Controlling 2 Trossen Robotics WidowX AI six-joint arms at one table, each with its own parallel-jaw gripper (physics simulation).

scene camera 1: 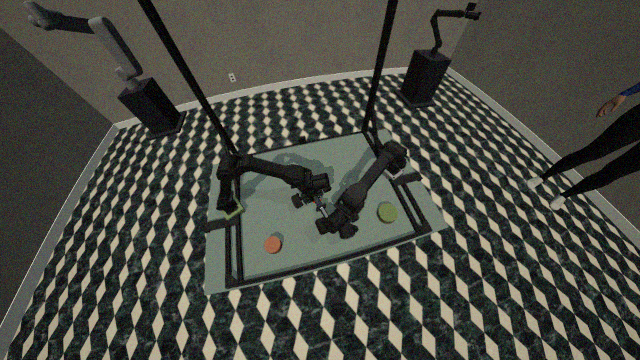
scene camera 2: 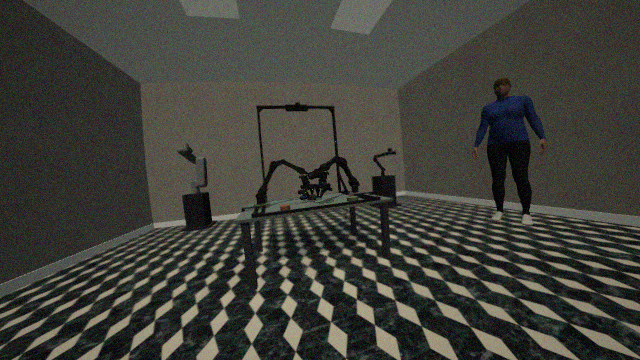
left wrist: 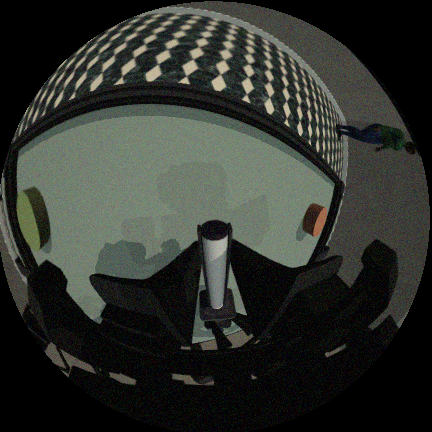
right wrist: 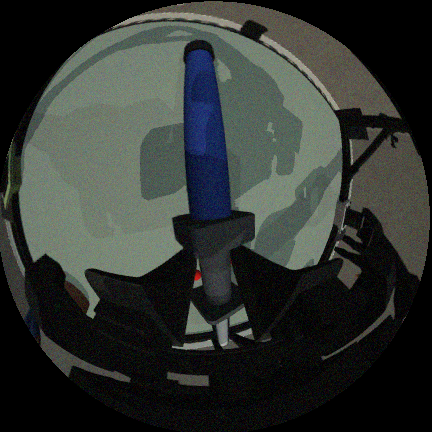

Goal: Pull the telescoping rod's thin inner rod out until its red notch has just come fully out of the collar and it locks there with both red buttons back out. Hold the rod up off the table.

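Note:
The telescoping rod is held above the table by both grippers. Its blue outer tube (right wrist: 205, 135) with a black end cap points away from my right gripper (right wrist: 212, 246) (scene camera 1: 312, 199). That gripper is shut on the dark grey collar (right wrist: 216, 282) between two dark flanges. One red button (right wrist: 197, 275) shows beside the collar; a sliver of the other shows at the opposite finger. The thin light grey inner rod (left wrist: 216, 272) (right wrist: 223, 334) (scene camera 1: 321, 206) comes out of the collar. My left gripper (left wrist: 213, 244) (scene camera 1: 325, 220) is shut on it near its black end cap. No red notch shows on the inner rod.
An orange disc (scene camera 1: 272, 244) (left wrist: 314, 220) and a green disc (scene camera 1: 387, 213) (left wrist: 28, 221) lie on the table (scene camera 1: 300, 255). A light green bracket-shaped piece (scene camera 1: 234, 210) is by the right arm's base. Dark frame rails edge the table, with two upright posts at the back.

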